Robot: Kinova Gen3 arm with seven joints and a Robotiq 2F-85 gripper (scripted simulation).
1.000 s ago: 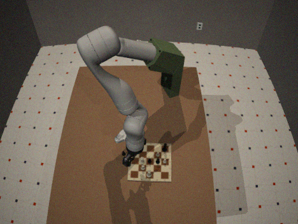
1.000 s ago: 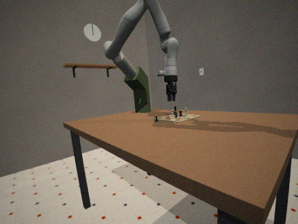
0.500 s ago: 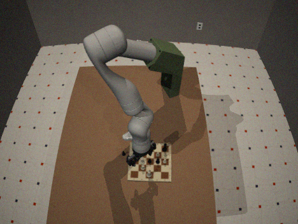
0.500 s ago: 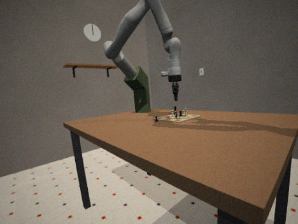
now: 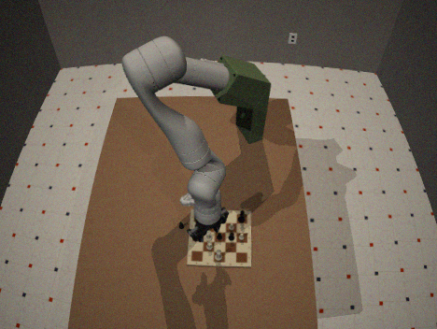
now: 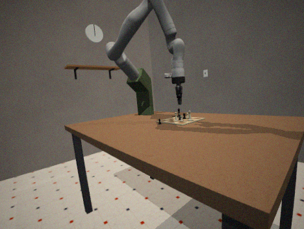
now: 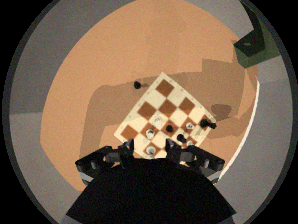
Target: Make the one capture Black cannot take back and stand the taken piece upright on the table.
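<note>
My hand is 30 mm past the chessboard, 50 mm to the right of it and 120 mm above it. Round my hand: tall black piece: 80 mm behind, 140 mm to the left, 80 mm below.
</note>
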